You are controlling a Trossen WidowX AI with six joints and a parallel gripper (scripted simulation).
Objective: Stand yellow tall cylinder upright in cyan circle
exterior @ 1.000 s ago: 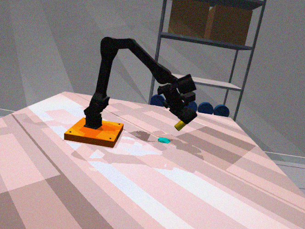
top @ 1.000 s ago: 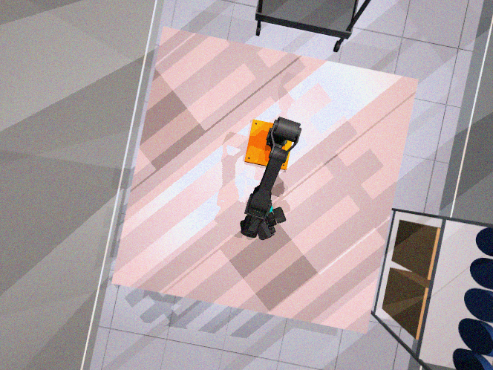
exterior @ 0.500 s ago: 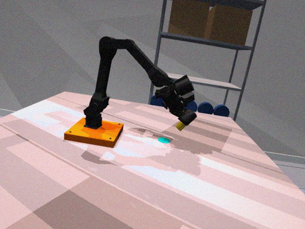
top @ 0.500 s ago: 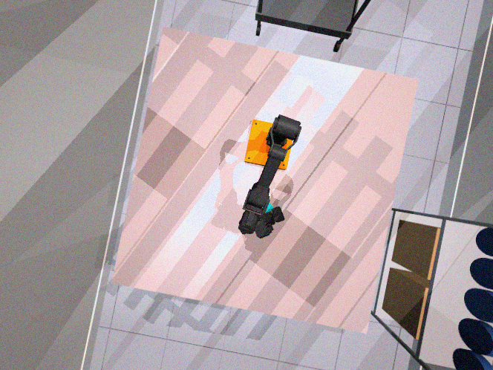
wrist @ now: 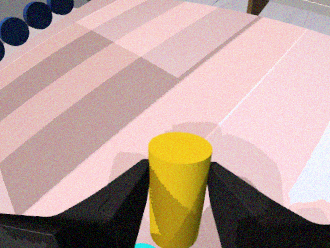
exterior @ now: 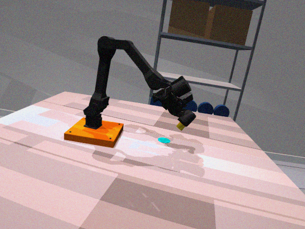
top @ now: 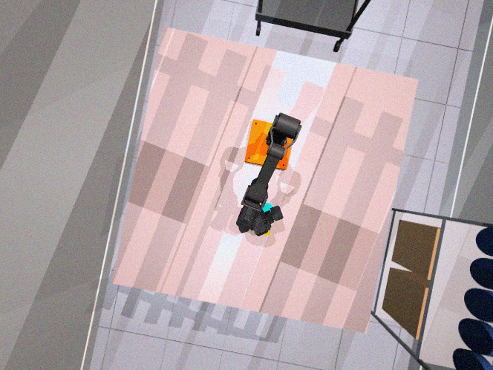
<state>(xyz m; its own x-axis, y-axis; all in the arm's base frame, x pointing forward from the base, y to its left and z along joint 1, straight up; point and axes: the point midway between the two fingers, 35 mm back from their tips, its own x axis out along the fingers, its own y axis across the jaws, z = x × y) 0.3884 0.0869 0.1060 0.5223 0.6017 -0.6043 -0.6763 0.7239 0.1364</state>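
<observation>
The cyan circle is 80 mm behind my gripper tip, 10 mm to the right of it and 120 mm below it. The rest, counted from my gripper tip: yellow cylinder (10 mm behind, 10 mm to the right, 20 mm below).
</observation>
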